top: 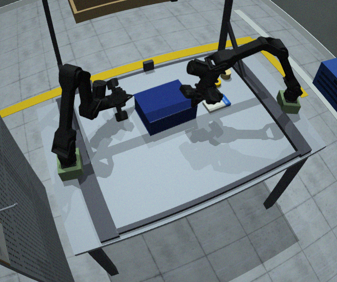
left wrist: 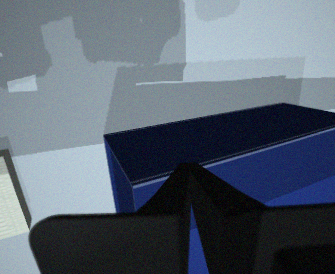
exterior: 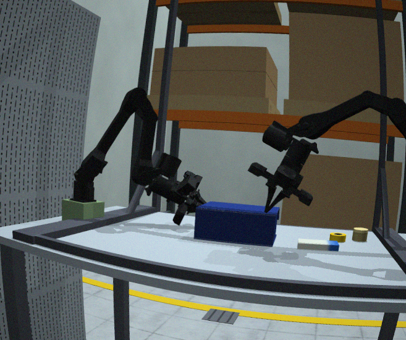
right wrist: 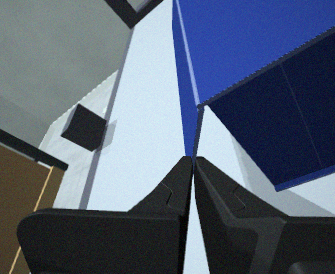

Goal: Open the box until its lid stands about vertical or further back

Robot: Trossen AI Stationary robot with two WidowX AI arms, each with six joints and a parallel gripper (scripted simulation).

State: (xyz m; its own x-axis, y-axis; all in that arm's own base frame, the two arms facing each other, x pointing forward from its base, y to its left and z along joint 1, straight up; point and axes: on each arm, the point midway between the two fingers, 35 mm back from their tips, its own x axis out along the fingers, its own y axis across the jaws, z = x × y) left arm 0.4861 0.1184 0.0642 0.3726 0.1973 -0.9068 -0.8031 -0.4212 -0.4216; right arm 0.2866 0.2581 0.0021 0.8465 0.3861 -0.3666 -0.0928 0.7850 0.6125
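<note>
Right now the lid flap is 14 cm to the left of my right hand and 2 cm behind it. From my right hand the other things lie so: yellow ring: 45 cm to the left, 6 cm below, 1 cm behind; then tan cylinder: 53 cm to the left, 5 cm behind, 4 cm below.
</note>
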